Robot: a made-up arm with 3 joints. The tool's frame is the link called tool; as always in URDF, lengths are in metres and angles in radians. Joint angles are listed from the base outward. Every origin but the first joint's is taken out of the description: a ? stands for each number. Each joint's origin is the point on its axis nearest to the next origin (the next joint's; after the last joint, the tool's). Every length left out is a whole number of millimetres.
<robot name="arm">
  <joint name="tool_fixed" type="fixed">
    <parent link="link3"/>
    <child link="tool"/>
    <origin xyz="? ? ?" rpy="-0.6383 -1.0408 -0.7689"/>
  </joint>
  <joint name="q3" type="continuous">
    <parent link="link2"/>
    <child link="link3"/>
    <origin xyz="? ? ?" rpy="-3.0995 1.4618 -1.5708"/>
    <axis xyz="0 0 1"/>
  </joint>
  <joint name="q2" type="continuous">
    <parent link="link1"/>
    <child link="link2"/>
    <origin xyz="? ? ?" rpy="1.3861 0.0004 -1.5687"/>
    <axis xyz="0 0 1"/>
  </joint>
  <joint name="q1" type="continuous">
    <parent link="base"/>
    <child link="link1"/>
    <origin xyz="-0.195 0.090 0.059" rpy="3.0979 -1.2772 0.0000"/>
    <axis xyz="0 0 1"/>
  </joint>
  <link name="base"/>
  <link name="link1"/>
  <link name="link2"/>
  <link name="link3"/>
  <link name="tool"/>
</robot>
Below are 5 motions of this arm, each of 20 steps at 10 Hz.
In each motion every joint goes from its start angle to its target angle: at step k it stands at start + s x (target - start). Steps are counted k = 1, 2, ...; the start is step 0. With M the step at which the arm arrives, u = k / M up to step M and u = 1 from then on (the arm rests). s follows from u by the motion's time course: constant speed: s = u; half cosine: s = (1 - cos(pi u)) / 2; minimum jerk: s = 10 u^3 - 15 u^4 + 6 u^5.
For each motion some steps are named. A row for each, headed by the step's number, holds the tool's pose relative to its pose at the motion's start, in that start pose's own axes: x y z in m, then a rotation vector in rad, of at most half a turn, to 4 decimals.
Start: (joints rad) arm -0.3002 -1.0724 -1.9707
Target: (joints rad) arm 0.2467 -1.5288 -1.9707
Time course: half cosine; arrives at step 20
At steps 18, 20:
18: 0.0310 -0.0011 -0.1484 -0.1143 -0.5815 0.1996
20: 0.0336 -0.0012 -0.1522 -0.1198 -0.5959 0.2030

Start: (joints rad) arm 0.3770 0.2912 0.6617
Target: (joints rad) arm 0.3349 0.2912 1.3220
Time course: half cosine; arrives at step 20
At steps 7, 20:
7: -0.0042 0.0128 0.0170 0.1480 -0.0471 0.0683
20: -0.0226 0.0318 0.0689 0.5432 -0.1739 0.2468

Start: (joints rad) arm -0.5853 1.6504 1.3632
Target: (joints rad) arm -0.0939 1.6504 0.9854
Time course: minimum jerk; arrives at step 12
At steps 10, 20:
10: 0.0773 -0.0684 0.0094 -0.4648 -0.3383 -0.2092
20: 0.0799 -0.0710 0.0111 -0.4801 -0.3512 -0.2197

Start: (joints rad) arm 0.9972 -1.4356 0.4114
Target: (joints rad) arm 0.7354 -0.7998 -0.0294
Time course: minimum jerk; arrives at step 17
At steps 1, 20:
1: 0.0004 -0.0002 -0.0002 -0.0013 -0.0008 -0.0003
20: 0.2050 -0.1476 -0.0021 -0.6884 -0.4184 -0.3094

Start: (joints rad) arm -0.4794 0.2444 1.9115
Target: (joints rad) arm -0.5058 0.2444 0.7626
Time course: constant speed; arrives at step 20
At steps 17, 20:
17: -0.0184 -0.1111 -0.0454 -0.8566 0.3044 -0.4109
20: -0.0274 -0.1313 -0.0420 -1.0077 0.3588 -0.4830

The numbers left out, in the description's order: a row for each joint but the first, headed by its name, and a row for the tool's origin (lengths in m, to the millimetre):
tool: 0.109 -0.067 0.000
q3: 0.174 -0.202 0.000
q2: 0.046 0.140 0.000

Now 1 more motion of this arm.
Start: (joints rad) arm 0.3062 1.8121 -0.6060
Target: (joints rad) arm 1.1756 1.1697 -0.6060
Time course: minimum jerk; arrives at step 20
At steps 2, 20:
2: -0.0009 -0.0001 0.0005 0.0031 0.0066 -0.0042
20: -0.0391 0.0173 0.1510 0.5974 0.6350 -0.4218

